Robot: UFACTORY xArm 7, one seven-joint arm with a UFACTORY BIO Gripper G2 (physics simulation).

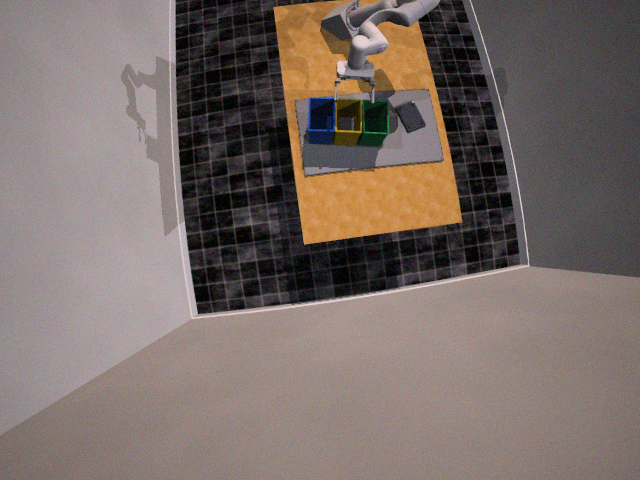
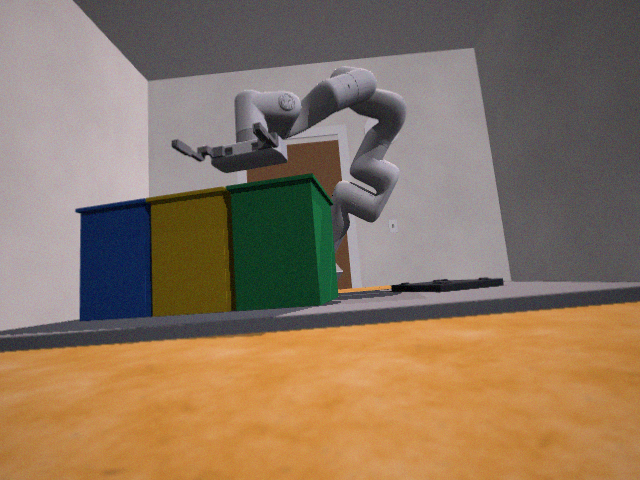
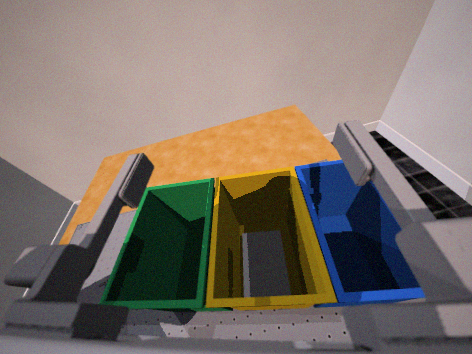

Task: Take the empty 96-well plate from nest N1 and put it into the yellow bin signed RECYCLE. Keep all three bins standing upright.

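Frame: origin at the arm's base, x ahead, y left, z up, level; metres.
Seen in the pictures: end effector, tool point: (image 1: 354, 98) (image 2: 220, 140) (image 3: 234, 166); arm's base, origin of the base link: (image 1: 354, 18).
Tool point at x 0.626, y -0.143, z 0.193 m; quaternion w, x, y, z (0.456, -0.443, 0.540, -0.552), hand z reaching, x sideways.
Pixels of each thing's top centre, then the offset from my tool point to it. Level surfaces: height alone.
- yellow bin, middle of its top: (image 3: 259, 221) (image 2: 214, 205) (image 1: 348, 115) dx +0.016, dy -0.011, dz -0.126 m
- grey block-like plate, middle of its top: (image 3: 263, 261) (image 1: 346, 127) dx +0.009, dy -0.003, dz -0.289 m
- dark nest, middle of its top: (image 2: 441, 280) (image 1: 411, 115) dx -0.030, dy +0.383, dz -0.291 m
- blue bin, middle of its top: (image 3: 365, 210) (image 2: 149, 214) (image 1: 321, 114) dx -0.006, dy -0.141, dz -0.126 m
- green bin, middle of its top: (image 3: 166, 231) (image 2: 286, 195) (image 1: 375, 116) dx +0.038, dy +0.121, dz -0.126 m
- orange table, its level: dz -0.319 m
The yellow bin (image 1: 347, 138) (image 2: 191, 253) (image 3: 270, 301) stands upright between the other two bins. A grey block-like plate (image 1: 345, 124) (image 3: 267, 265) lies inside it, low down and in shadow; its wells cannot be made out. My gripper (image 1: 354, 99) (image 2: 216, 135) (image 3: 245, 164) is wide open and empty, above the bins, with its fingers spread wider than the yellow bin. The dark nest (image 1: 410, 116) (image 2: 447, 284) lies on the deck with no plate on it; its label is not readable. The RECYCLE sign does not show.
The blue bin (image 1: 321, 136) (image 2: 114, 260) (image 3: 335, 195) and the green bin (image 1: 372, 139) (image 2: 273, 248) (image 3: 165, 260) stand upright on either side of the yellow one, close against it. All three stand on the grey deck (image 1: 413, 149) (image 2: 361, 313) on an orange table (image 1: 382, 201) (image 2: 320, 403) (image 3: 225, 145).
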